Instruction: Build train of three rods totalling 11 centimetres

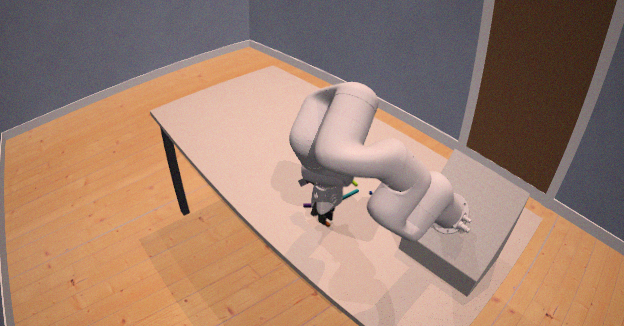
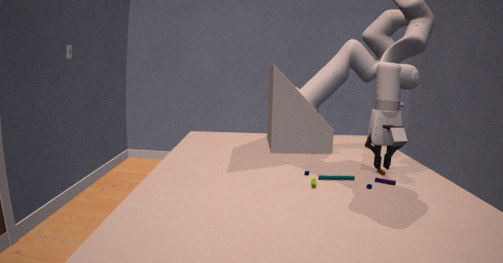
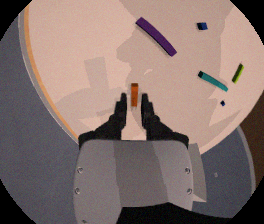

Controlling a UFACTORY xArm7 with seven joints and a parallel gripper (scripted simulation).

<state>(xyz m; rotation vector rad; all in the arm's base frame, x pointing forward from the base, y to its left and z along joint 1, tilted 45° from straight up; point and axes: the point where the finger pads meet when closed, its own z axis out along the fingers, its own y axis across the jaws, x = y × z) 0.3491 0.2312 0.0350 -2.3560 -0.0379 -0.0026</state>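
The orange rod is 3 cm below my hand. Also, from my hand: turquoise rod 5 cm ahead, 15 cm to the right, 3 cm below; purple rod 9 cm ahead, 2 cm to the right, 3 cm below; lime rod 9 cm ahead, 22 cm to the right, 3 cm below.
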